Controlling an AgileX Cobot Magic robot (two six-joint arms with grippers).
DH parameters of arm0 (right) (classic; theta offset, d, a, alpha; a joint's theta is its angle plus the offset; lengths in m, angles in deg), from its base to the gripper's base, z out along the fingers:
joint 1: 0 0.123 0 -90
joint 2: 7.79 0 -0.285 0
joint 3: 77.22 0 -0.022 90
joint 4: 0 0.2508 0 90
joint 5: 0 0 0.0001 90
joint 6: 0 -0.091 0 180
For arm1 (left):
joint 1: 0 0.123 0 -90
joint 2: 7.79 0 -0.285 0
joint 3: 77.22 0 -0.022 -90
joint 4: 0 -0.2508 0 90
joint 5: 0 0 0.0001 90
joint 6: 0 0.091 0 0
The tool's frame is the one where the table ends.
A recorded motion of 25 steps. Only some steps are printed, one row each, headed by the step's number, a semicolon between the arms.
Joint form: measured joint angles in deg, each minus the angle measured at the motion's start. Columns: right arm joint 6, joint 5, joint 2, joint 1, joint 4, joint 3; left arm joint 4, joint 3, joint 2, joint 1, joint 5, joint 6.
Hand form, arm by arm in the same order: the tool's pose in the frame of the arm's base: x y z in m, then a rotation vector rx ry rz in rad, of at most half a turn. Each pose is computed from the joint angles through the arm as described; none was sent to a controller.
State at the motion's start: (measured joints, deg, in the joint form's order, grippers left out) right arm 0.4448 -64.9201 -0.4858 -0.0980 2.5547 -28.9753; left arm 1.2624 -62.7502 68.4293 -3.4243 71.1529 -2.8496
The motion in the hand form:
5: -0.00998 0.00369 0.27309 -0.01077 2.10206 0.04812; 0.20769 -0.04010 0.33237 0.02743 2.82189 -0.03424
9: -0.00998 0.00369 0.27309 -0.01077 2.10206 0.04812; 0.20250 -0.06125 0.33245 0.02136 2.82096 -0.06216
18: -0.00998 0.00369 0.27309 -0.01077 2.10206 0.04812; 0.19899 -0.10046 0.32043 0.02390 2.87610 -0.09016
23: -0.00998 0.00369 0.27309 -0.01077 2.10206 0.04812; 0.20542 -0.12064 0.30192 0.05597 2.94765 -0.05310
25: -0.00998 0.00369 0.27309 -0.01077 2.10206 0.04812; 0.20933 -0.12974 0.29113 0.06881 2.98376 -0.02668
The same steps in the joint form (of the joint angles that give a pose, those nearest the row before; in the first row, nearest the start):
5: 0.00 0.00 0.00 0.00 0.00 0.00; -3.59 0.00 0.00 -8.45 -0.05 -8.31
9: 0.00 0.00 0.00 0.00 0.00 0.00; -4.59 0.00 0.00 -14.76 -0.05 -15.04
18: 0.00 0.00 0.00 0.00 0.00 0.00; -5.36 0.00 3.19 -24.94 -0.05 -25.38
23: 0.00 0.00 0.00 0.00 0.00 0.00; -5.36 0.00 7.80 -28.48 -0.16 -27.86
25: 0.00 0.00 0.00 0.00 0.00 0.00; -5.36 0.00 10.36 -29.80 -0.34 -28.80

